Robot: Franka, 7 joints.
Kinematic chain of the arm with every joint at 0, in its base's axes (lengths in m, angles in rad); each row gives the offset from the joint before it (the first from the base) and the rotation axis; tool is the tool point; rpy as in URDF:
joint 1: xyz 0 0 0.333 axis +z
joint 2: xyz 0 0 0 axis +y
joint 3: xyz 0 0 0.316 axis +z
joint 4: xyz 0.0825 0 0 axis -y
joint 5: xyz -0.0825 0 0.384 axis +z
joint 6: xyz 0 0 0 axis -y
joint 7: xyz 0.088 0 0 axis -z
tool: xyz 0 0 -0.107 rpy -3.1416 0 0
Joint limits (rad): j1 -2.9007..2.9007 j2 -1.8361..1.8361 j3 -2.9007..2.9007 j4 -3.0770..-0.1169 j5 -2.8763..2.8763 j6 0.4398..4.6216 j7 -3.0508..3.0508
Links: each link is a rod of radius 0.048 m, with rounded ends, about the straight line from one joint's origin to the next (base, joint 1, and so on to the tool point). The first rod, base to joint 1, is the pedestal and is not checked.
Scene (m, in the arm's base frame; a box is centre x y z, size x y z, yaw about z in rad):
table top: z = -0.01
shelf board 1: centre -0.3 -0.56 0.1 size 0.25 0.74 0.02 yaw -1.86
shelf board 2: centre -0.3 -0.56 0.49 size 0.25 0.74 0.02 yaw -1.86
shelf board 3: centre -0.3 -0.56 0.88 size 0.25 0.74 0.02 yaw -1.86
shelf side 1: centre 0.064 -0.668 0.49 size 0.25 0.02 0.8 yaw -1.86
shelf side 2: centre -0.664 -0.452 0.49 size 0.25 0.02 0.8 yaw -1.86
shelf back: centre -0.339 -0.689 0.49 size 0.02 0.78 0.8 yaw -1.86
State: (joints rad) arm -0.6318 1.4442 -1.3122 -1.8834 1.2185 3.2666 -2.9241
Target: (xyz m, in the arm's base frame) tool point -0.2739 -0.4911 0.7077
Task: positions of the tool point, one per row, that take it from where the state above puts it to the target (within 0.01 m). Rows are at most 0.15 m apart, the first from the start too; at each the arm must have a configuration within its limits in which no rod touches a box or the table.
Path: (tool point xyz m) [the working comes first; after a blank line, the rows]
Joints at the target: -0.8681 1.0999 -1.8371 -1.7537 1.2131 3.2985 -2.9241
Straight joint move there: touches shelf board 2.

1: -0.0720 -0.5515 0.2971
2: -0.0437 -0.4546 0.2958
3: -0.0278 -0.3519 0.3132
4: -0.0807 -0.3807 0.3917
5: -0.1396 -0.3793 0.4890
6: -0.1886 -0.3428 0.5977
7: -0.2099 -0.2760 0.7077
8: -0.2533 -0.3897 0.7095
9: -0.2739 -0.4911 0.7077

